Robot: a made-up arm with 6 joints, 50 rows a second.
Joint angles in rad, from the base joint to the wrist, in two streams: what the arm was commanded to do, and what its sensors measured. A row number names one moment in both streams.
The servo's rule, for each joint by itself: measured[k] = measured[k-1] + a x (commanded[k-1-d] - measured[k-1]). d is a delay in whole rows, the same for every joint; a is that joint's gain. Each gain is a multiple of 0.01, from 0.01 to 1. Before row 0 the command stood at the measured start. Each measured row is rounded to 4 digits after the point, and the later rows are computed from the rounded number. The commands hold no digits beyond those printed.
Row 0, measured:
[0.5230 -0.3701 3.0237 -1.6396 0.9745 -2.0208]
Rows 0 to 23, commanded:
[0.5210 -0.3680 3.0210 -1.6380 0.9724 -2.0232]
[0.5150 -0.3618 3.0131 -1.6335 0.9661 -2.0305]
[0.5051 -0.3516 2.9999 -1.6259 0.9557 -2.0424]
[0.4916 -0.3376 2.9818 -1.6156 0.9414 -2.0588]
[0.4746 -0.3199 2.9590 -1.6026 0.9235 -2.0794]
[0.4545 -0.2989 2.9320 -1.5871 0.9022 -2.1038]
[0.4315 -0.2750 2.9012 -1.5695 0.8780 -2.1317]
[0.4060 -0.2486 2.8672 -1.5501 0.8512 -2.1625]
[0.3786 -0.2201 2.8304 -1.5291 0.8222 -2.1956]
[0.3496 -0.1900 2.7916 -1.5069 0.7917 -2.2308]
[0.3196 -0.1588 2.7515 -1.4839 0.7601 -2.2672]
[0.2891 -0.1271 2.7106 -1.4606 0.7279 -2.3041]
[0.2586 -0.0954 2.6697 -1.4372 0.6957 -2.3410]
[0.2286 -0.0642 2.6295 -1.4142 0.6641 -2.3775]
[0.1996 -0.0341 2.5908 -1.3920 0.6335 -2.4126]
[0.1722 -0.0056 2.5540 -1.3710 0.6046 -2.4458]
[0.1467 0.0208 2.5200 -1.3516 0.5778 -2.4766]
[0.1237 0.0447 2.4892 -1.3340 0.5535 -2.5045]
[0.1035 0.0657 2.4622 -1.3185 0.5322 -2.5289]
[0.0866 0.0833 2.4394 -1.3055 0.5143 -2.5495]
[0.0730 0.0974 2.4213 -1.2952 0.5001 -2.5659]
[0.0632 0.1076 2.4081 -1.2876 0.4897 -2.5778]
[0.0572 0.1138 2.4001 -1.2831 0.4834 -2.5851]
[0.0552 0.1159 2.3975 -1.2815 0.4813 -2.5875]
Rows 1 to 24, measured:
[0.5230 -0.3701 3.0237 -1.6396 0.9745 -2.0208]
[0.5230 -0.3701 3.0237 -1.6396 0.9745 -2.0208]
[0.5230 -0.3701 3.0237 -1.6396 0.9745 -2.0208]
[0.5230 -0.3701 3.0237 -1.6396 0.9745 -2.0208]
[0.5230 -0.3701 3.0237 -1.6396 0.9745 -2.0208]
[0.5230 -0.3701 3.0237 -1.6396 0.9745 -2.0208]
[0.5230 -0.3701 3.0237 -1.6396 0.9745 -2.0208]
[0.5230 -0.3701 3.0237 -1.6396 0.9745 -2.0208]
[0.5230 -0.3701 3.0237 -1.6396 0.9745 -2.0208]
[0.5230 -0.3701 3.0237 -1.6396 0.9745 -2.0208]
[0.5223 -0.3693 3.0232 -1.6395 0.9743 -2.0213]
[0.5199 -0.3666 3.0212 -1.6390 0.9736 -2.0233]
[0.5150 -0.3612 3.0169 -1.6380 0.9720 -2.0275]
[0.5073 -0.3527 3.0099 -1.6362 0.9692 -2.0344]
[0.4965 -0.3409 2.9997 -1.6335 0.9651 -2.0443]
[0.4826 -0.3258 2.9862 -1.6298 0.9594 -2.0574]
[0.4657 -0.3075 2.9692 -1.6250 0.9521 -2.0737]
[0.4460 -0.2863 2.9488 -1.6190 0.9430 -2.0932]
[0.4238 -0.2625 2.9251 -1.6118 0.9321 -2.1157]
[0.3993 -0.2364 2.8984 -1.6034 0.9195 -2.1410]
[0.3730 -0.2085 2.8690 -1.5938 0.9052 -2.1688]
[0.3453 -0.1792 2.8373 -1.5831 0.8892 -2.1986]
[0.3167 -0.1490 2.8038 -1.5714 0.8718 -2.2299]
[0.2876 -0.1185 2.7689 -1.5588 0.8531 -2.2624]
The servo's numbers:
d 10
a 0.33 0.36 0.20 0.08 0.09 0.22

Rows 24 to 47, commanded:
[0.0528 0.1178 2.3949 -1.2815 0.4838 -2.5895]
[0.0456 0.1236 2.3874 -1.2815 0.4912 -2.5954]
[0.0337 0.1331 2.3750 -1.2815 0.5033 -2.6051]
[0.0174 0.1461 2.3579 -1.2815 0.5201 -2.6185]
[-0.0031 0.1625 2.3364 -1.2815 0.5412 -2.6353]
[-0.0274 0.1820 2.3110 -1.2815 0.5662 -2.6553]
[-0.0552 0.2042 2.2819 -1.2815 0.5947 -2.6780]
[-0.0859 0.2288 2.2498 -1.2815 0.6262 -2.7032]
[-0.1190 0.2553 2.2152 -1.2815 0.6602 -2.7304]
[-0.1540 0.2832 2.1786 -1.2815 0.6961 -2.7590]
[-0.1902 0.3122 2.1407 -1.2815 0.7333 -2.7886]
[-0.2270 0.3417 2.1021 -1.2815 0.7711 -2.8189]
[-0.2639 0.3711 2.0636 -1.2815 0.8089 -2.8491]
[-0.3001 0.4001 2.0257 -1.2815 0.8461 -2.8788]
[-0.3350 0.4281 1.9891 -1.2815 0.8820 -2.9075]
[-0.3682 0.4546 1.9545 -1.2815 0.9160 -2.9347]
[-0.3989 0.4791 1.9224 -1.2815 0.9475 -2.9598]
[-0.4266 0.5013 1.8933 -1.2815 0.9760 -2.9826]
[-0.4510 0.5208 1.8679 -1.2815 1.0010 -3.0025]
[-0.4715 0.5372 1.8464 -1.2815 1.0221 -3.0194]
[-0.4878 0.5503 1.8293 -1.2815 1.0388 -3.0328]
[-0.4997 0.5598 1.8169 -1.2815 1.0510 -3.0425]
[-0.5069 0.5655 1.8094 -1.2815 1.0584 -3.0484]
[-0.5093 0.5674 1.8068 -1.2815 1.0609 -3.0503]
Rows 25 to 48, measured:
[0.2586 -0.0881 2.7333 -1.5455 0.8333 -2.2954]
[0.2301 -0.0584 2.6974 -1.5315 0.8127 -2.3285]
[0.2026 -0.0299 2.6619 -1.5171 0.7916 -2.3611]
[0.1766 -0.0030 2.6274 -1.5025 0.7702 -2.3926]
[0.1525 0.0217 2.5944 -1.4878 0.7488 -2.4226]
[0.1308 0.0439 2.5634 -1.4732 0.7277 -2.4505]
[0.1117 0.0632 2.5350 -1.4590 0.7072 -2.4759]
[0.0957 0.0792 2.5096 -1.4453 0.6876 -2.4983]
[0.0830 0.0917 2.4877 -1.4323 0.6692 -2.5174]
[0.0738 0.1004 2.4697 -1.4202 0.6523 -2.5328]
[0.0669 0.1067 2.4547 -1.4091 0.6371 -2.5453]
[0.0599 0.1128 2.4412 -1.3989 0.6240 -2.5563]
[0.0513 0.1201 2.4280 -1.3895 0.6131 -2.5670]
[0.0401 0.1295 2.4140 -1.3809 0.6047 -2.5783]
[0.0258 0.1414 2.3985 -1.3729 0.5990 -2.5908]
[0.0082 0.1560 2.3810 -1.3656 0.5960 -2.6050]
[-0.0127 0.1734 2.3612 -1.3589 0.5959 -2.6211]
[-0.0369 0.1933 2.3389 -1.3527 0.5986 -2.6392]
[-0.0640 0.2156 2.3142 -1.3470 0.6041 -2.6593]
[-0.0937 0.2399 2.2871 -1.3418 0.6124 -2.6812]
[-0.1255 0.2659 2.2578 -1.3370 0.6233 -2.7048]
[-0.1590 0.2932 2.2267 -1.3326 0.6366 -2.7299]
[-0.1936 0.3212 2.1941 -1.3285 0.6521 -2.7561]
[-0.2287 0.3496 2.1604 -1.3247 0.6696 -2.7831]

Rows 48 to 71, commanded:
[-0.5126 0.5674 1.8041 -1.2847 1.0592 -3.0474]
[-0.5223 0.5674 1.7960 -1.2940 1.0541 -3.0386]
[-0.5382 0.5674 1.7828 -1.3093 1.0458 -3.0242]
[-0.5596 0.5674 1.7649 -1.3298 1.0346 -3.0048]
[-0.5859 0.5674 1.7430 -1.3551 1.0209 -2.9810]
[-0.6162 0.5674 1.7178 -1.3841 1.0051 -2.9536]
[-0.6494 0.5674 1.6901 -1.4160 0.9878 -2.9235]
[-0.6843 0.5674 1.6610 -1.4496 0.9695 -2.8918]
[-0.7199 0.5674 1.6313 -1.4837 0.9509 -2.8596]
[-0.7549 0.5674 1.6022 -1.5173 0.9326 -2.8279]
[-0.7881 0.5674 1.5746 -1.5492 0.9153 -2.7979]
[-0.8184 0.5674 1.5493 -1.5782 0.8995 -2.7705]
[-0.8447 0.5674 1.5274 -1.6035 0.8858 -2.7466]
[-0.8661 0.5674 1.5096 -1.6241 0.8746 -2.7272]
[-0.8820 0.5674 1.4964 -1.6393 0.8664 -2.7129]
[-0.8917 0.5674 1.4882 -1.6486 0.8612 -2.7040]
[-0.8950 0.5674 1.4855 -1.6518 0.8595 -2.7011]
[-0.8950 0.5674 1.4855 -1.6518 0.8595 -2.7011]
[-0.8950 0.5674 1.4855 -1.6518 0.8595 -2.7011]
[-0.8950 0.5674 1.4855 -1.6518 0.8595 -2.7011]
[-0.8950 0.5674 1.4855 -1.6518 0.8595 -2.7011]
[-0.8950 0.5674 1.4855 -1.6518 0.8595 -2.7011]
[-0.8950 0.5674 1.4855 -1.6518 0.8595 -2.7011]
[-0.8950 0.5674 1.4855 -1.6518 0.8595 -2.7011]
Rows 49 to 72, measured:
[-0.2638 0.3779 2.1261 -1.3212 0.6887 -2.8105]
[-0.2983 0.4055 2.0918 -1.3180 0.7092 -2.8378]
[-0.3315 0.4320 2.0579 -1.3151 0.7306 -2.8646]
[-0.3629 0.4569 2.0250 -1.3124 0.7527 -2.8906]
[-0.3920 0.4799 1.9936 -1.3099 0.7750 -2.9152]
[-0.4182 0.5005 1.9642 -1.3076 0.7972 -2.9381]
[-0.4412 0.5184 1.9372 -1.3055 0.8189 -2.9589]
[-0.4605 0.5333 1.9131 -1.3036 0.8398 -2.9773]
[-0.4758 0.5449 1.8924 -1.3018 0.8595 -2.9929]
[-0.4869 0.5530 1.8753 -1.3002 0.8776 -3.0055]
[-0.4954 0.5582 1.8611 -1.2990 0.8939 -3.0147]
[-0.5043 0.5615 1.8481 -1.2986 0.9083 -3.0200]
[-0.5155 0.5636 1.8350 -1.2995 0.9207 -3.0209]
[-0.5301 0.5650 1.8210 -1.3019 0.9310 -3.0174]
[-0.5485 0.5659 1.8054 -1.3062 0.9391 -3.0094]
[-0.5708 0.5664 1.7879 -1.3124 0.9450 -2.9971]
[-0.5967 0.5668 1.7683 -1.3207 0.9489 -2.9809]
[-0.6256 0.5670 1.7468 -1.3310 0.9508 -2.9613]
[-0.6567 0.5671 1.7237 -1.3432 0.9508 -2.9389]
[-0.6891 0.5672 1.6994 -1.3571 0.9492 -2.9145]
[-0.7218 0.5673 1.6744 -1.3725 0.9461 -2.8888]
[-0.7537 0.5673 1.6494 -1.3890 0.9419 -2.8628]
[-0.7837 0.5673 1.6250 -1.4062 0.9369 -2.8372]
[-0.8109 0.5673 1.6019 -1.4236 0.9313 -2.8130]

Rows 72 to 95, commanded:
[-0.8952 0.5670 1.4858 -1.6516 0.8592 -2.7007]
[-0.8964 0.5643 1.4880 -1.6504 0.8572 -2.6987]
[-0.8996 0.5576 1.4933 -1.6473 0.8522 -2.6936]
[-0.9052 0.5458 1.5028 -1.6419 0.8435 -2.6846]
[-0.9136 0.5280 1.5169 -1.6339 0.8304 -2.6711]
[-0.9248 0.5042 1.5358 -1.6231 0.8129 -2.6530]
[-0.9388 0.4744 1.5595 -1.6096 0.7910 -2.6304]
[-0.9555 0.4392 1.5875 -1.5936 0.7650 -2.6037]
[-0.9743 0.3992 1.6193 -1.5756 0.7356 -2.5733]
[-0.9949 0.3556 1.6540 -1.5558 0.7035 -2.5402]
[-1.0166 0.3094 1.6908 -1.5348 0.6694 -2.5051]
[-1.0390 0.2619 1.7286 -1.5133 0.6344 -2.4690]
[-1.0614 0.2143 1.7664 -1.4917 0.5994 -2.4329]
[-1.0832 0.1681 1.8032 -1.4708 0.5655 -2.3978]
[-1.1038 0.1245 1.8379 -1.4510 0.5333 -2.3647]
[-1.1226 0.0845 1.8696 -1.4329 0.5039 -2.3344]
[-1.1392 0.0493 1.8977 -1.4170 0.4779 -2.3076]
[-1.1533 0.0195 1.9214 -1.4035 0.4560 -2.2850]
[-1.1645 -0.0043 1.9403 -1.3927 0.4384 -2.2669]
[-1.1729 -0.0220 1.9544 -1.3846 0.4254 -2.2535]
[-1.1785 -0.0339 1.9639 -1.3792 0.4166 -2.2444]
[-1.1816 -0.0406 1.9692 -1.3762 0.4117 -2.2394]
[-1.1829 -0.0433 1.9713 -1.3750 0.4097 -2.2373]
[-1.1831 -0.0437 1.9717 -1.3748 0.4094 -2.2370]
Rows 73 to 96, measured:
[-0.8344 0.5673 1.5808 -1.4409 0.9255 -2.7910]
[-0.8533 0.5673 1.5623 -1.4575 0.9197 -2.7719]
[-0.8671 0.5673 1.5469 -1.4730 0.9143 -2.7563]
[-0.8763 0.5673 1.5346 -1.4873 0.9094 -2.7442]
[-0.8825 0.5673 1.5248 -1.5005 0.9049 -2.7347]
[-0.8866 0.5673 1.5169 -1.5126 0.9008 -2.7273]
[-0.8894 0.5673 1.5106 -1.5237 0.8971 -2.7215]
[-0.8912 0.5673 1.5056 -1.5339 0.8937 -2.7170]
[-0.8925 0.5673 1.5016 -1.5433 0.8906 -2.7135]
[-0.8933 0.5673 1.4984 -1.5520 0.8878 -2.7108]
[-0.8939 0.5672 1.4959 -1.5600 0.8852 -2.7086]
[-0.8947 0.5662 1.4943 -1.5672 0.8827 -2.7064]
[-0.8963 0.5631 1.4941 -1.5736 0.8800 -2.7036]
[-0.8992 0.5569 1.4958 -1.5791 0.8767 -2.6994]
[-0.9040 0.5465 1.5000 -1.5835 0.8725 -2.6932]
[-0.9109 0.5313 1.5072 -1.5867 0.8671 -2.6844]
[-0.9201 0.5108 1.5177 -1.5885 0.8603 -2.6725]
[-0.9318 0.4850 1.5317 -1.5889 0.8517 -2.6574]
[-0.9458 0.4541 1.5492 -1.5878 0.8413 -2.6389]
[-0.9620 0.4186 1.5702 -1.5852 0.8289 -2.6172]
[-0.9800 0.3793 1.5943 -1.5812 0.8145 -2.5925]
[-0.9995 0.3370 1.6212 -1.5758 0.7983 -2.5653]
[-1.0199 0.2928 1.6502 -1.5691 0.7804 -2.5362]
[-1.0408 0.2479 1.6808 -1.5612 0.7611 -2.5058]

